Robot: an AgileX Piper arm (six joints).
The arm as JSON. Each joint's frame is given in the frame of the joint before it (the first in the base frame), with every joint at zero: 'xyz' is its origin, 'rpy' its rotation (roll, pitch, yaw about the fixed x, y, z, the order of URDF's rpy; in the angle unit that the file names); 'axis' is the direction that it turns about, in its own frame. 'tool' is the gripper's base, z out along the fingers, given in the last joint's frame.
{
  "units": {
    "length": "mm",
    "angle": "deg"
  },
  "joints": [
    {
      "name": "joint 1",
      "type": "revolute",
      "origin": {
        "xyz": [
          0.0,
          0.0,
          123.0
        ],
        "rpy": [
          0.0,
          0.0,
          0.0
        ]
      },
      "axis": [
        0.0,
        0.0,
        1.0
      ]
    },
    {
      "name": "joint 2",
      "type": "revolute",
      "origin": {
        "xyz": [
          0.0,
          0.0,
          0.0
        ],
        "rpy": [
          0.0,
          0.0,
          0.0
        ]
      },
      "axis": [
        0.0,
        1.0,
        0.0
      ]
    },
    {
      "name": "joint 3",
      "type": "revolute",
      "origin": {
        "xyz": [
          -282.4,
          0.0,
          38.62
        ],
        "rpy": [
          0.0,
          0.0,
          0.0
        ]
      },
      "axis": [
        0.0,
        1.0,
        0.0
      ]
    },
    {
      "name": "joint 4",
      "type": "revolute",
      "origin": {
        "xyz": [
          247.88,
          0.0,
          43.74
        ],
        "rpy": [
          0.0,
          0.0,
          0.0
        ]
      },
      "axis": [
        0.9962,
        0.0,
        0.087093
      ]
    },
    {
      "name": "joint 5",
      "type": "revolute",
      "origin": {
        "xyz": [
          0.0,
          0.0,
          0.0
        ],
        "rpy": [
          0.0,
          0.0,
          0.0
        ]
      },
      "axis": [
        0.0,
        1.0,
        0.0
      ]
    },
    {
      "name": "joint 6",
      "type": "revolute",
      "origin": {
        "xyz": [
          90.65,
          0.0,
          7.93
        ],
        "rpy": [
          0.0,
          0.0,
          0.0
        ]
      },
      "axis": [
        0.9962,
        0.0,
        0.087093
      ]
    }
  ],
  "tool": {
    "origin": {
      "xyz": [
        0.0,
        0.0,
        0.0
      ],
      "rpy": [
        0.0,
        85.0,
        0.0
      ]
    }
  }
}
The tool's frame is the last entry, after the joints.
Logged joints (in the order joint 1, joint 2, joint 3, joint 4, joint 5, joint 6), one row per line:
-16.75, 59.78, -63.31, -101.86, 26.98, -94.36
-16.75, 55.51, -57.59, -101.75, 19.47, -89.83
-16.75, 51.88, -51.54, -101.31, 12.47, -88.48
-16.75, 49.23, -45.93, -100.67, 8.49, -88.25
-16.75, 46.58, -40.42, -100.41, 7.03, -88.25
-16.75, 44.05, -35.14, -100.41, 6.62, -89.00
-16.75, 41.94, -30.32, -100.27, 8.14, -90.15
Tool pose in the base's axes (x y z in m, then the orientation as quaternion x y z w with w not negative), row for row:
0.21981, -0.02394, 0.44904, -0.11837, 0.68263, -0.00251, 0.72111
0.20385, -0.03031, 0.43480, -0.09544, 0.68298, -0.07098, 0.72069
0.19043, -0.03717, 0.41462, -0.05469, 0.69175, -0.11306, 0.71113
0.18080, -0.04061, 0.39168, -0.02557, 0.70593, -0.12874, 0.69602
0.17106, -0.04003, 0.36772, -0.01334, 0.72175, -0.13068, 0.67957
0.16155, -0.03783, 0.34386, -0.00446, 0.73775, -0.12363, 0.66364
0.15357, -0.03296, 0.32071, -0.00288, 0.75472, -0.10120, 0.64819
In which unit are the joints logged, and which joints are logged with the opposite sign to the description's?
The joints are logged in degrees. Opposite sign: joint 5, joint 6.
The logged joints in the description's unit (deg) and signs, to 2 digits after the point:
-16.75, 59.78, -63.31, -101.86, -26.98, 94.36
-16.75, 55.51, -57.59, -101.75, -19.47, 89.83
-16.75, 51.88, -51.54, -101.31, -12.47, 88.48
-16.75, 49.23, -45.93, -100.67, -8.49, 88.25
-16.75, 46.58, -40.42, -100.41, -7.03, 88.25
-16.75, 44.05, -35.14, -100.41, -6.62, 89.00
-16.75, 41.94, -30.32, -100.27, -8.14, 90.15

